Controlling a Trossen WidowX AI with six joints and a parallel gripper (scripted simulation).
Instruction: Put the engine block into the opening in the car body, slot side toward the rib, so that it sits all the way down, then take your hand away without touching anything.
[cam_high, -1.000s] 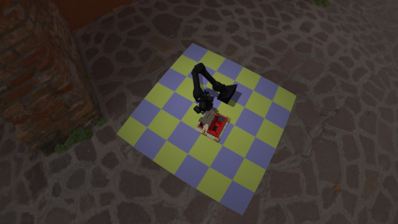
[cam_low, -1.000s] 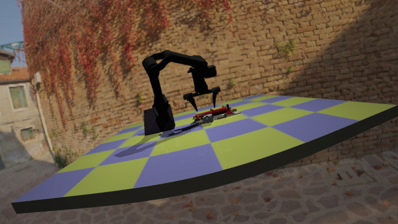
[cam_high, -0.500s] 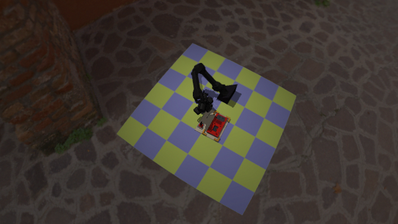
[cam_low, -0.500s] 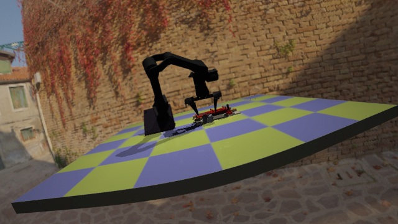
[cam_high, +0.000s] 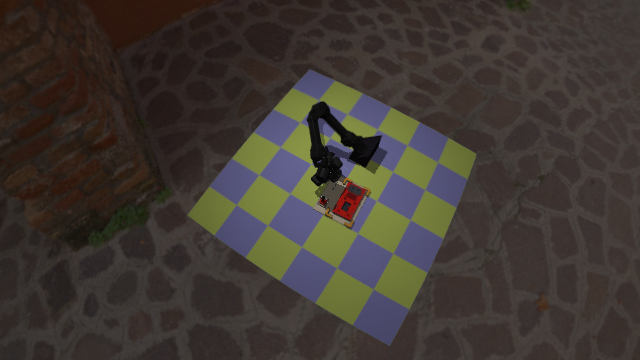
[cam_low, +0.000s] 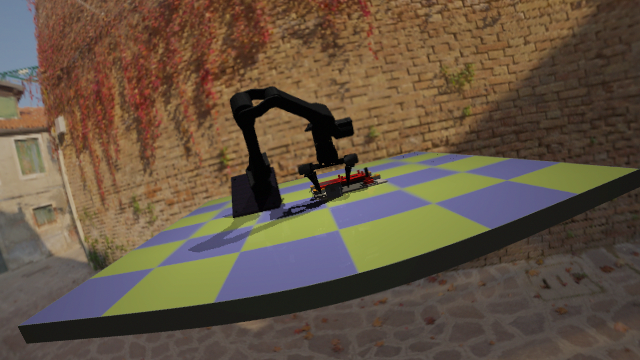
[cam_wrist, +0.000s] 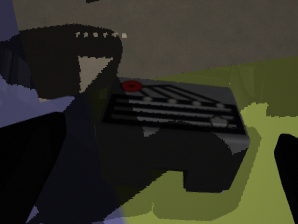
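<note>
The grey ribbed engine block is right at my gripper tip. Round my gripper tip: beige base plate (7 cm ahead, 15 cm to the left, 1 cm below).
</note>
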